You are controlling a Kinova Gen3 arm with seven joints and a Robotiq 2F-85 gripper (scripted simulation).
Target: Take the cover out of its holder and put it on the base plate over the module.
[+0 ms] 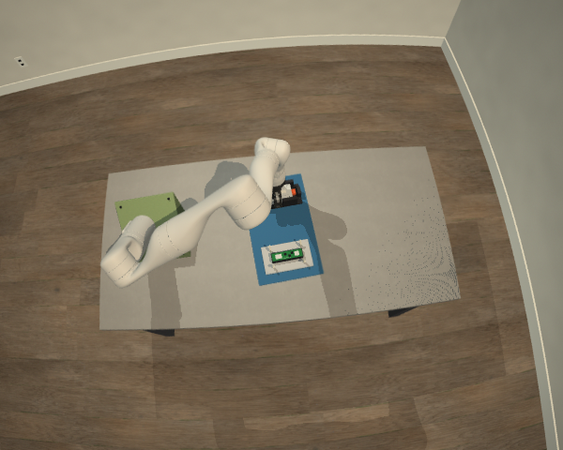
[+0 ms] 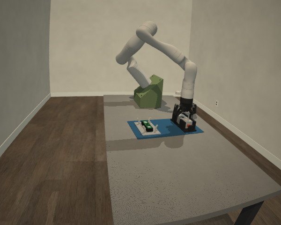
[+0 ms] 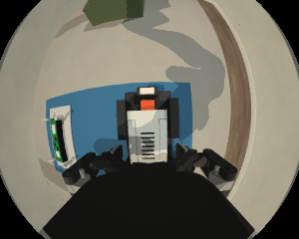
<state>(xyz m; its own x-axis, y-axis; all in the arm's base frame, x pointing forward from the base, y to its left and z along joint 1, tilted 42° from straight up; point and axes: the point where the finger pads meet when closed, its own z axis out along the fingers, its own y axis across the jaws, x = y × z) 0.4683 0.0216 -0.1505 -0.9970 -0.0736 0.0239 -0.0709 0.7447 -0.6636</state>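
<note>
Right now my hand is 10 mm above the white cover.
</note>
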